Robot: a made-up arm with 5 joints.
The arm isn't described. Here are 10 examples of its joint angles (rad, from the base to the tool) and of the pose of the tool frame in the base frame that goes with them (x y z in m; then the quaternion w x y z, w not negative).
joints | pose
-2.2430 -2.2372 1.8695 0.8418 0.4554 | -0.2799 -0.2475 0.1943 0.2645 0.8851 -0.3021 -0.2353
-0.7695 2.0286 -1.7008 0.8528 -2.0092 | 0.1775 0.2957 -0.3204 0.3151 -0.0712 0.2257 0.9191
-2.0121 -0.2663 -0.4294 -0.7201 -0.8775 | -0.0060 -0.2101 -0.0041 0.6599 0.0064 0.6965 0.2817
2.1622 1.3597 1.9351 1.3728 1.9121 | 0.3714 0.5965 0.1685 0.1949 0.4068 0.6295 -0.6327
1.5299 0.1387 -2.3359 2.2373 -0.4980 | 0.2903 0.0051 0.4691 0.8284 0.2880 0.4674 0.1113
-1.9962 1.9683 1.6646 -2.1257 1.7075 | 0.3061 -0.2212 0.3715 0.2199 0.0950 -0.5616 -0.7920
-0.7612 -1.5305 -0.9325 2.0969 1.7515 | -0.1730 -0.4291 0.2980 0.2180 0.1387 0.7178 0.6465
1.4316 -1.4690 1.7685 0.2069 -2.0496 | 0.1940 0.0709 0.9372 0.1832 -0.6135 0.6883 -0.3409
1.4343 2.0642 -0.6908 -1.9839 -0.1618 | 0.1014 0.2772 0.3840 0.3249 0.2757 -0.2106 -0.8798
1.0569 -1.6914 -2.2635 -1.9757 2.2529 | 0.5814 0.1878 -0.0867 0.1775 -0.1701 -0.4758 0.8445
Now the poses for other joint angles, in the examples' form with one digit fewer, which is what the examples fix.
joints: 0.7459 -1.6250 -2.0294 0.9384 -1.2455
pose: 0.172 0.060 -0.139 0.571 0.734 -0.156 -0.333
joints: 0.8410 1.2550 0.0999 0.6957 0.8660
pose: -0.094 0.352 0.222 0.838 0.235 -0.289 0.398
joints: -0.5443 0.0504 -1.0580 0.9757 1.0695
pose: 0.436 0.011 0.066 0.420 0.621 0.135 -0.648
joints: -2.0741 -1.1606 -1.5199 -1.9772 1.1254
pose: -0.295 0.066 0.448 0.655 0.707 0.266 0.004
